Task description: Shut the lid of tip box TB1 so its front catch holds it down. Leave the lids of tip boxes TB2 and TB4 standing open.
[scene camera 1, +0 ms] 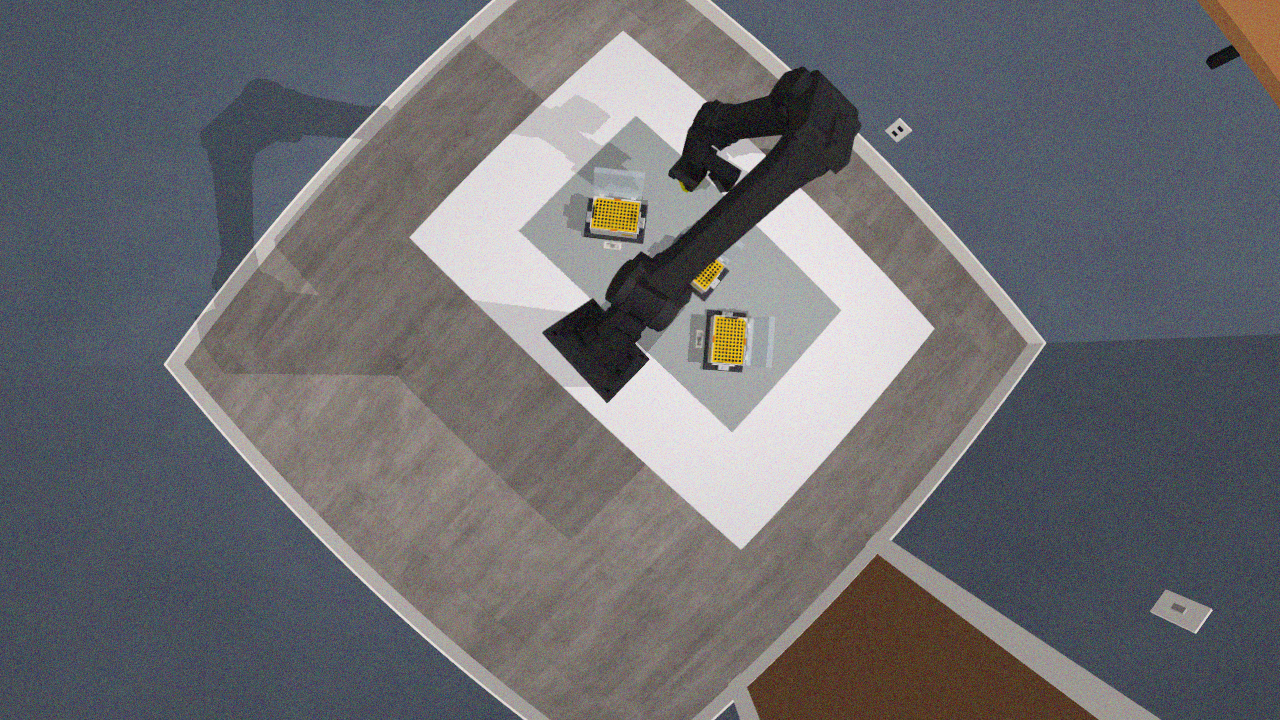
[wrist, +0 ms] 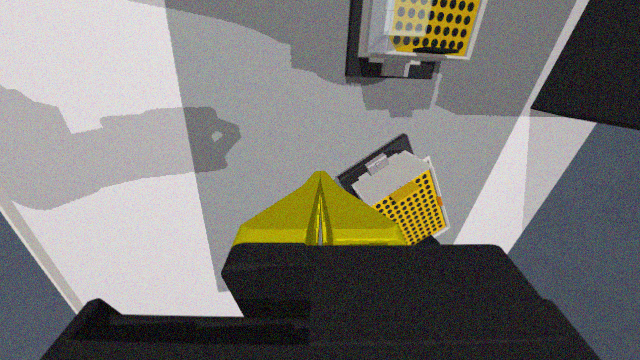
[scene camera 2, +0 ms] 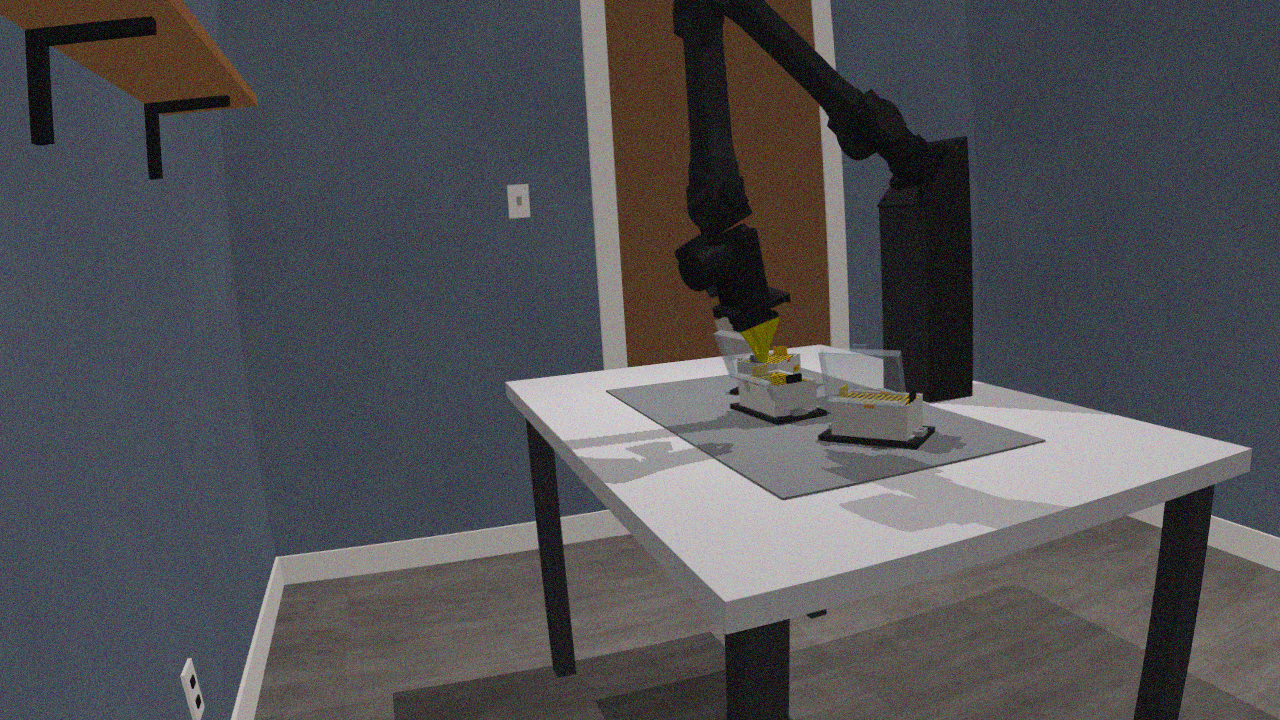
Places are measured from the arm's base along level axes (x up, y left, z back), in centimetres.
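Pixels of known places: gripper, fingertip midpoint: (scene camera 1: 685, 190) (wrist: 320, 179) (scene camera 2: 762, 361); arm's base, link origin: (scene camera 1: 598, 348) (scene camera 2: 921, 168).
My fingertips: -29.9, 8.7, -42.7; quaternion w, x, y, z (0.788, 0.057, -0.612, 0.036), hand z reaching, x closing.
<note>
Ahead of a thing's pixels: the offset from my fingertips to its top centre, as dx, dy, dz. "spot": to the spot under its first point. Level surfaces: height alone.
Three white tip boxes with yellow tip racks sit on the grey mat; I cannot read their labels. One (scene camera 1: 615, 216) (scene camera 2: 881, 418) has its clear lid @(spot: -2.0, +14.1, +7.7) (scene camera 1: 619, 182) (scene camera 2: 861, 371) standing open. A second (scene camera 1: 728, 340) (wrist: 435, 25) also has its clear lid (scene camera 1: 769, 341) open. The middle box @(-5.4, -13.2, +12.2) (scene camera 1: 708, 276) (scene camera 2: 776, 400) (wrist: 416, 206) is partly hidden by the arm in scene camera 1; its lid is hard to make out behind the fingers. My gripper (scene camera 1: 685, 186) (scene camera 2: 759, 360) (wrist: 320, 179) is shut and empty, low beside and above the middle box. Contact with its lid cannot be told.
The grey mat @(dx -11.9) (scene camera 1: 796, 308) (scene camera 2: 778, 479) lies on the white table @(dx -12.3) (scene camera 1: 742, 501) (scene camera 2: 716, 564). The arm's black base (scene camera 1: 597, 353) (scene camera 2: 930, 295) stands at one table edge, and the arm passes above the middle box. A wooden shelf (scene camera 2: 143, 53) is on the wall.
</note>
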